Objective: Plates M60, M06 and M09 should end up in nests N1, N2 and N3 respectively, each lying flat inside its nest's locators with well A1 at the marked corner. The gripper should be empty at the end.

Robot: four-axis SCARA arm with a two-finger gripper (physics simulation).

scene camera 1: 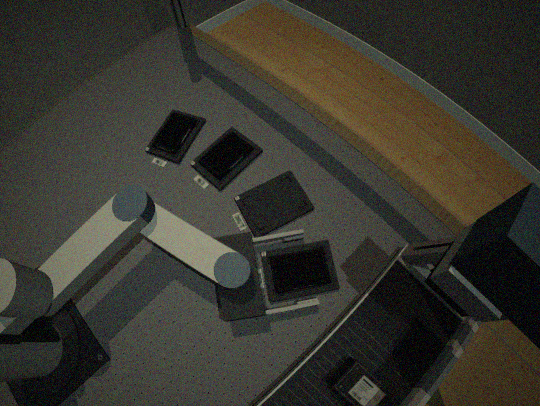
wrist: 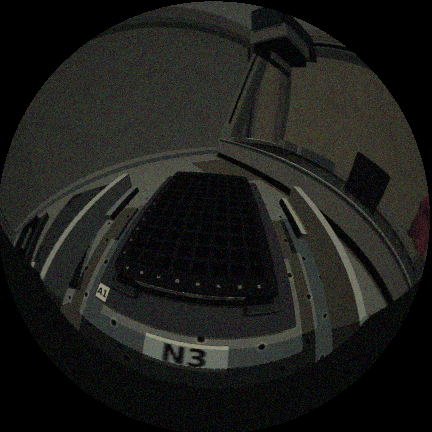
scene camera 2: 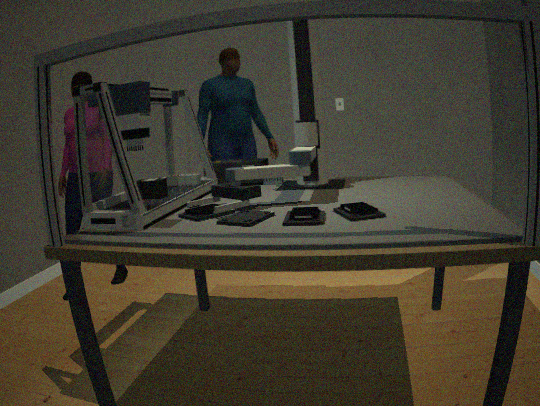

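Observation:
My gripper (scene camera 1: pixel 300 270) (scene camera 2: pixel 210 205) (wrist: pixel 206 183) is open and empty. Its fingers stand on either side of a dark plate, M06 (scene camera 1: pixel 296 274) (wrist: pixel 200 240), a little above the nest. That plate lies in nest N3 (scene camera 1: pixel 333 281) (wrist: pixel 200 315); its label is not legible now. The nest's A1 mark (wrist: pixel 102 291) is at the near left corner in the wrist view. Two more dark plates, one plate (scene camera 1: pixel 225 155) (scene camera 2: pixel 306 214) and another plate (scene camera 1: pixel 175 132) (scene camera 2: pixel 360 207), sit in two nests further along the row; their labels and the nest labels are too small to read.
A bare nest (scene camera 1: pixel 275 202) (scene camera 2: pixel 245 217) lies beside N3. A metal-framed machine (scene camera 2: pixel 120 145) with a dark labelled box (scene camera 1: pixel 365 390) (scene camera 2: pixel 152 188) inside stands beyond N3's other side. A person in teal (scene camera 2: pixel 227 112) and one in pink (scene camera 2: pixel 97 145) stand behind the table.

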